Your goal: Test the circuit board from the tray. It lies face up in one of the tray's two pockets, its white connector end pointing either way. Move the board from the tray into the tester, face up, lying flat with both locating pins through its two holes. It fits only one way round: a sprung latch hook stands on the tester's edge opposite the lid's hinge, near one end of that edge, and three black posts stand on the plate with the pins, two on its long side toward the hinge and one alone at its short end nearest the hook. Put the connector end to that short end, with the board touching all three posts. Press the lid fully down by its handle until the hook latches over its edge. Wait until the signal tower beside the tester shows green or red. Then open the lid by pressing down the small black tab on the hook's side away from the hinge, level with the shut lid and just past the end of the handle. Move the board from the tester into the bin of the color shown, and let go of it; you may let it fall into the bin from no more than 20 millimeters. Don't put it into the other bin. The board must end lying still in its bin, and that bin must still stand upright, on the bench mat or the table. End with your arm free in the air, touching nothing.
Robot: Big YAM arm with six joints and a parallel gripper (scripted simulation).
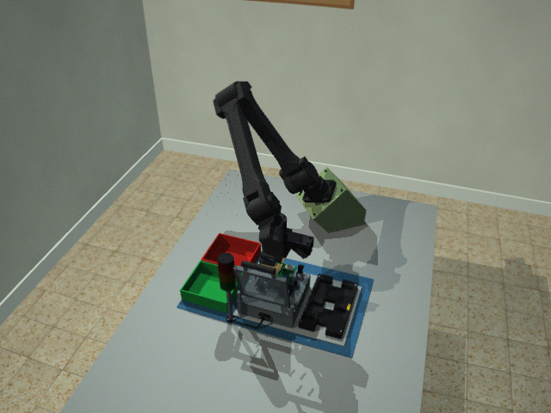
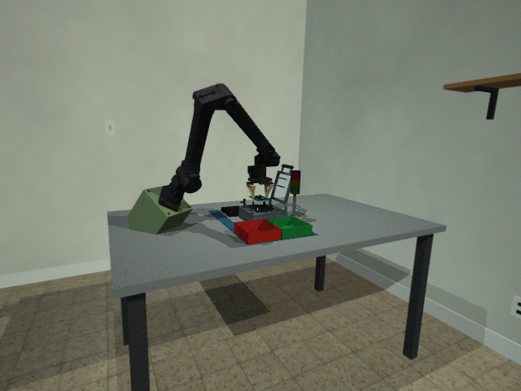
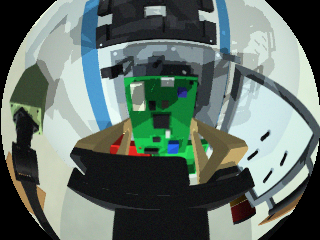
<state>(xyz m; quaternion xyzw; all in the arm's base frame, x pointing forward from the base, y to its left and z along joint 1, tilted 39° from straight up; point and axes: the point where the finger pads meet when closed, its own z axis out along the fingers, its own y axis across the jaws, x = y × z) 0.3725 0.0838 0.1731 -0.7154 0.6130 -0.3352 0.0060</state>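
Right now the tester plate is 10 mm ahead of my hand, 10 mm to the left of it and 50 mm below it. Round my hand: latch hook 60 mm behind, 60 mm to the left, 30 mm below; green circuit board right at my hand; clear lid 130 mm ahead, 10 mm to the left, 60 mm above.
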